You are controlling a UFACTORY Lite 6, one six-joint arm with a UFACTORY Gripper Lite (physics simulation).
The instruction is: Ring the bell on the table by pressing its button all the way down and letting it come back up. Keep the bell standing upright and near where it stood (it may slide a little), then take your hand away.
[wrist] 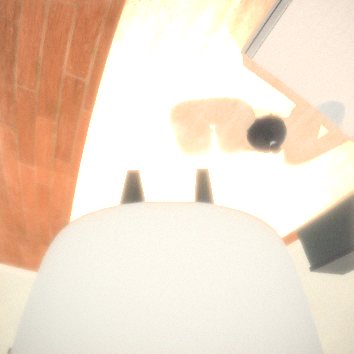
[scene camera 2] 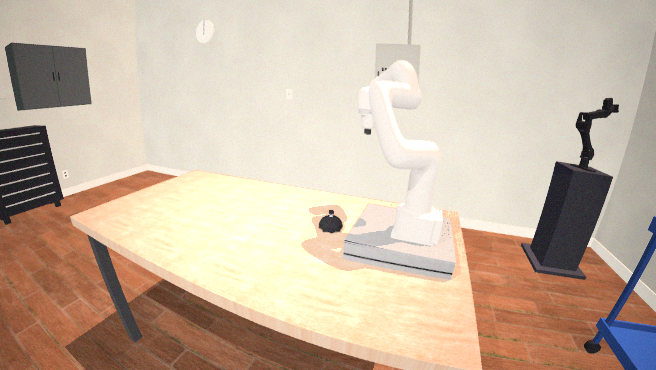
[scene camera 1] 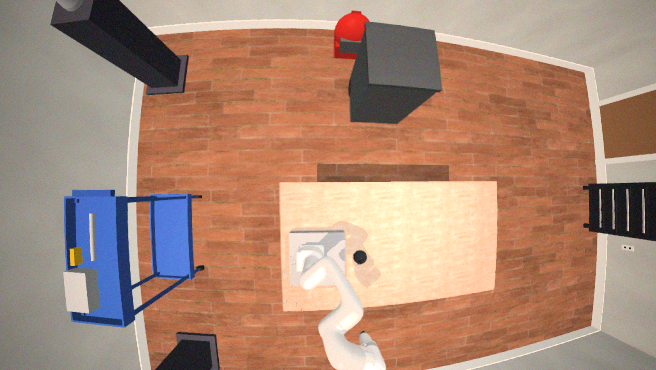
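The bell (scene camera 1: 359,257) (scene camera 2: 330,224) (wrist: 266,132) is a black dome standing upright on the light wooden table (scene camera 1: 435,230) (scene camera 2: 225,250), close to the robot's base plate. Its small dark button (scene camera 2: 331,212) sits up on top in scene camera 2. My gripper (scene camera 1: 363,333) (scene camera 2: 367,131) (wrist: 168,172) is open, with two dark fingers apart and nothing between them. It points down, high above table height and well away from the bell, which lies up and to the right of the fingers in the wrist view.
The grey base plate (scene camera 1: 295,267) (scene camera 2: 400,264) (wrist: 315,45) carries the arm right beside the bell. The arm's shadow falls around the bell. A blue cart (scene camera 1: 125,260) stands left of the table in scene camera 1, and a dark grey cabinet (scene camera 1: 402,55) stands beyond it.
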